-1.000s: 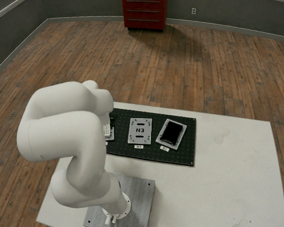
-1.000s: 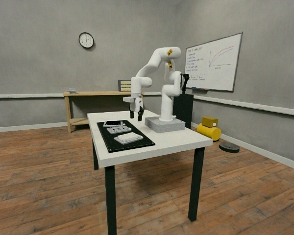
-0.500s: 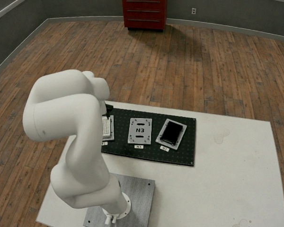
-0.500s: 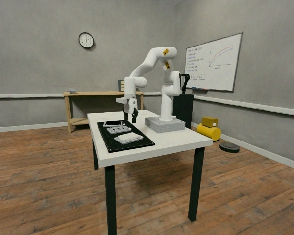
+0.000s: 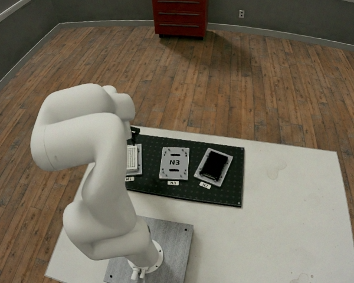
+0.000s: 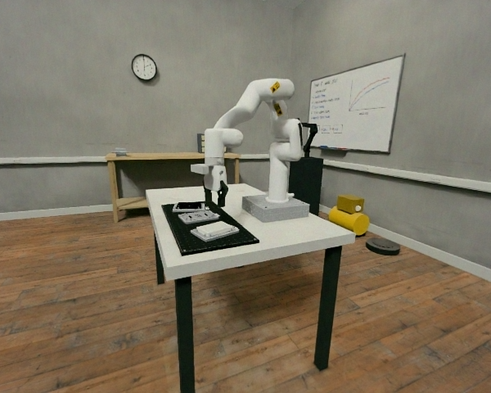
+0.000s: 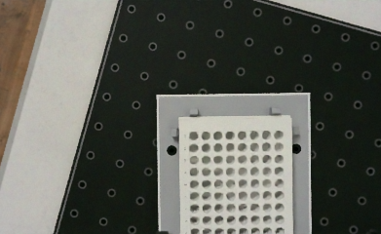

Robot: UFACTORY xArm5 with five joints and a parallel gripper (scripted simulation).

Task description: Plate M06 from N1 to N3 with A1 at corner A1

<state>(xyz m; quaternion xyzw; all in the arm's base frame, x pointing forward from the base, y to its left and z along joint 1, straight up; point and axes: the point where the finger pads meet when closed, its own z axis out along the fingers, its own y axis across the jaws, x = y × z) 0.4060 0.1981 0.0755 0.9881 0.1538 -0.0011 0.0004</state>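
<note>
My hand is 11 cm above the white plate M06. Also, from my hand: nest N1 (13 cm below); nest N3 (21 cm to the right, 13 cm below, 2 cm ahead); black plate M09 (38 cm to the right, 11 cm below, 4 cm ahead).
</note>
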